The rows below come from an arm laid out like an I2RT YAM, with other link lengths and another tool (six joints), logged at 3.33 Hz.
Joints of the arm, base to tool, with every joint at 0 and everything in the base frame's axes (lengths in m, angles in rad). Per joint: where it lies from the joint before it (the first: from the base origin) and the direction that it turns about. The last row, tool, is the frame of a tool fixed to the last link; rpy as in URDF.
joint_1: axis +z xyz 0 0 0.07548
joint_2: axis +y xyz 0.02 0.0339 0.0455
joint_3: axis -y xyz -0.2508 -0.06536 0
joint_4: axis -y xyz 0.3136 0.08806 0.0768
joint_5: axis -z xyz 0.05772 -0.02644 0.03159
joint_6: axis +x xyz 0.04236 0 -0.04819
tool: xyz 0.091 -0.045 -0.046 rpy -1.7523 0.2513 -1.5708
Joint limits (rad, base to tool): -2.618..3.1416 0..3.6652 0..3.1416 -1.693..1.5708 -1.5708..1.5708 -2.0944..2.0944
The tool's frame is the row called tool.
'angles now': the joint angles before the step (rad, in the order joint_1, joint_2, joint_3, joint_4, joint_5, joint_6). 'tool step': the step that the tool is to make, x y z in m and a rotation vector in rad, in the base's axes. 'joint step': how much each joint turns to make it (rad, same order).
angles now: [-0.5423, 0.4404, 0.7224, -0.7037, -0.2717, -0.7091]
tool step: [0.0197, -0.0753, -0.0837, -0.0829, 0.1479, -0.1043]
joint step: [-0.1703, 0.2110, -0.1798, 0.2741, 0.0130, -0.1728]
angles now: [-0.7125, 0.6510, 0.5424, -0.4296, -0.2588, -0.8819]
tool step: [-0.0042, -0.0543, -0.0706, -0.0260, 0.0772, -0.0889]
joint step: [-0.1266, 0.2478, -0.0946, 0.2843, 0.0073, -0.0841]
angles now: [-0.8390, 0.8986, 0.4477, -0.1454, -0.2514, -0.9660]
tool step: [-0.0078, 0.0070, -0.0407, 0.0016, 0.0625, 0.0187]
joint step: [-0.0004, 0.0292, -0.0966, 0.0708, 0.0111, -0.0495]
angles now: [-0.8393, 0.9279, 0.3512, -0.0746, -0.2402, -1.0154]
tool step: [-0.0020, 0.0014, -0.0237, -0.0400, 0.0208, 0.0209]
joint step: [0.0000, 0.0476, -0.0666, 0.1189, 0.0089, -0.0475]
